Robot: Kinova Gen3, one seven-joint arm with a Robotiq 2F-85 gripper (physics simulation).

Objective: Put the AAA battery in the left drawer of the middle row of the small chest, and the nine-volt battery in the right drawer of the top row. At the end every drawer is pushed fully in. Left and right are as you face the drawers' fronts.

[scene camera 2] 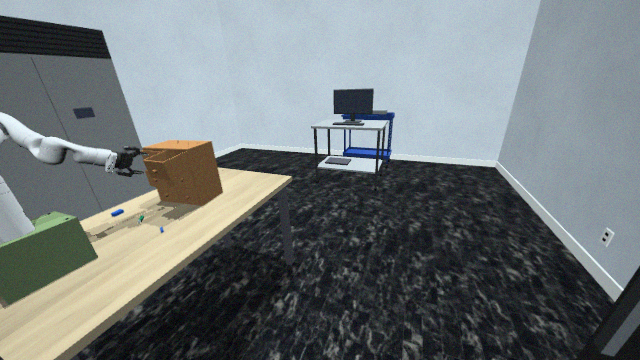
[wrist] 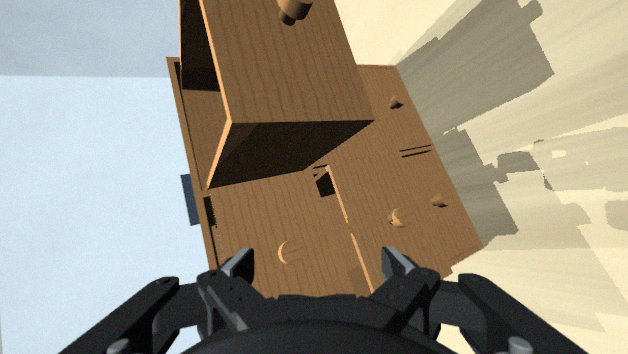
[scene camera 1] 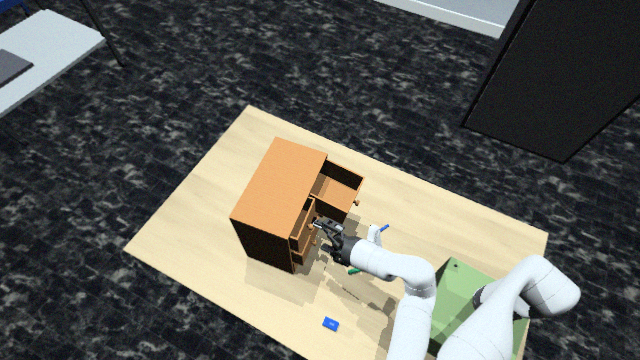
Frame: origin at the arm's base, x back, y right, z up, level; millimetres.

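Where they show: gripper, fingertip midpoint: (wrist: 317, 261) (scene camera 1: 318, 234); arm's base, link origin: (scene camera 2: 14, 235).
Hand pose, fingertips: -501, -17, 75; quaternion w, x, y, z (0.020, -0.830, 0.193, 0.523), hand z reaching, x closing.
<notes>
Things, the pixels of their top centre, and the offset from my fingertips, as dx, dy, dz. Level surfaces: height alone.
- left top-row drawer, top centre: (wrist: 226, 273) (scene camera 1: 281, 209) -115, +9, +55
- left middle-row drawer, top centre: (wrist: 320, 241) (scene camera 1: 287, 226) (scene camera 2: 166, 166) -102, +8, -50
- blue nine-volt battery, top centre: (scene camera 1: 330, 323) (scene camera 2: 117, 211) +109, -168, -235
- slim blue cylinder, top centre: (scene camera 1: 383, 227) (scene camera 2: 161, 228) +176, +206, -242
- green cylinder, top centre: (scene camera 1: 355, 269) (scene camera 2: 140, 217) +129, +20, -238
- table, surface height: dz -253
The small chest (scene camera 1: 280, 185) (scene camera 2: 190, 180) has its right top-row drawer (scene camera 1: 337, 192) (wrist: 280, 70) pulled far out, empty where its inside shows. The left top-row drawer (scene camera 1: 303, 227) (wrist: 255, 225) is partly out. The left middle-row drawer (scene camera 1: 299, 258) (wrist: 370, 210) below it is also partly out. My gripper (scene camera 1: 321, 235) (scene camera 2: 143, 162) (wrist: 317, 261) is open and empty in front of the left drawers. The blue nine-volt battery (scene camera 1: 330, 324) (scene camera 2: 117, 212) lies on the table. A slim blue cylinder (scene camera 1: 384, 228) (scene camera 2: 161, 230) lies by the arm, probably the AAA battery; its label is unreadable.
A green cylinder (scene camera 1: 354, 271) (scene camera 2: 141, 219) lies on the table (scene camera 1: 185, 200) (scene camera 2: 255, 182) near the arm. The green base block (scene camera 1: 465, 280) (scene camera 2: 45, 260) stands at the robot's end. The pulled-out top-right drawer juts out beside my gripper.
</notes>
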